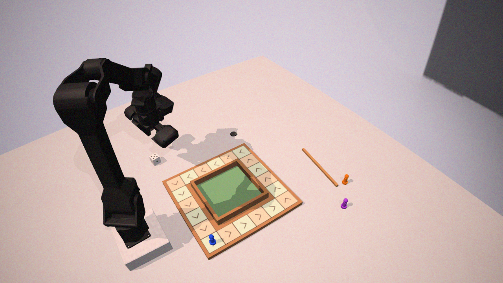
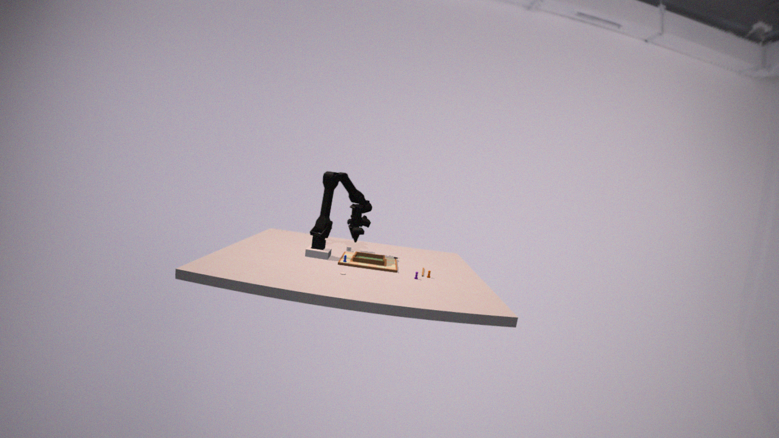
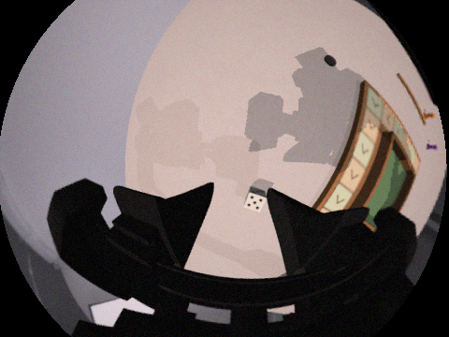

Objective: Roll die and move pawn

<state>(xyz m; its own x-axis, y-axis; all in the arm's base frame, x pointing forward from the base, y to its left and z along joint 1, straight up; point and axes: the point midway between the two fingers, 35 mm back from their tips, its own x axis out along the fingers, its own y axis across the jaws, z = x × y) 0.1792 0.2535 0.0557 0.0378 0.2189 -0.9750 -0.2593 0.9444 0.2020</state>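
The white die is 2 cm behind my gripper tip, 3 cm to the right of it and 5 cm below it. The rest, counted from my gripper tip: thin wooden stick (36 cm ahead, 36 cm to the right, 6 cm below); blue pawn (3 cm behind, 38 cm to the right, 3 cm below); small black disc (24 cm ahead, 7 cm to the right, 6 cm below).
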